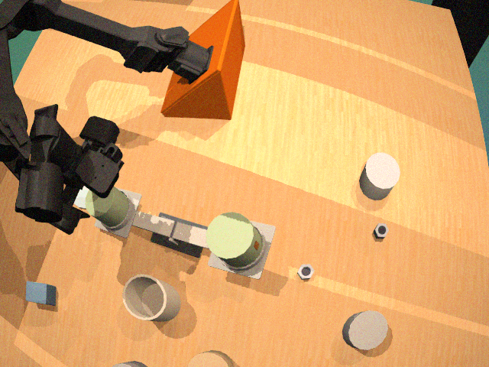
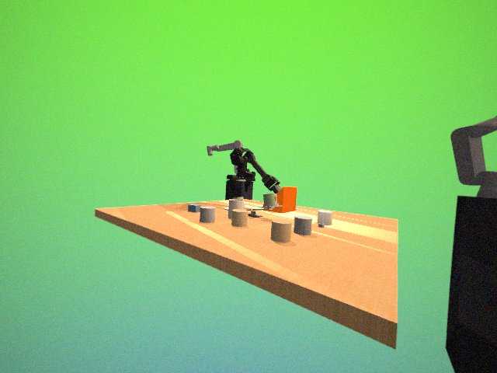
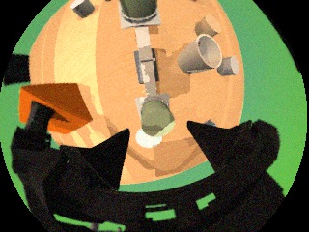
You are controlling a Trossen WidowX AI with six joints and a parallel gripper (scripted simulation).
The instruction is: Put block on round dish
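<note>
The pale green block lies 8 cm below my gripper tip and 1 cm to the right of it. From my gripper tip the other things lie so: blue block 21 cm ahead, 17 cm to the right, 11 cm below; beige cup 16 cm ahead, 10 cm to the left, 8 cm below; round white dish 12 cm below, 10 cm to the right, 5 cm behind.
</note>
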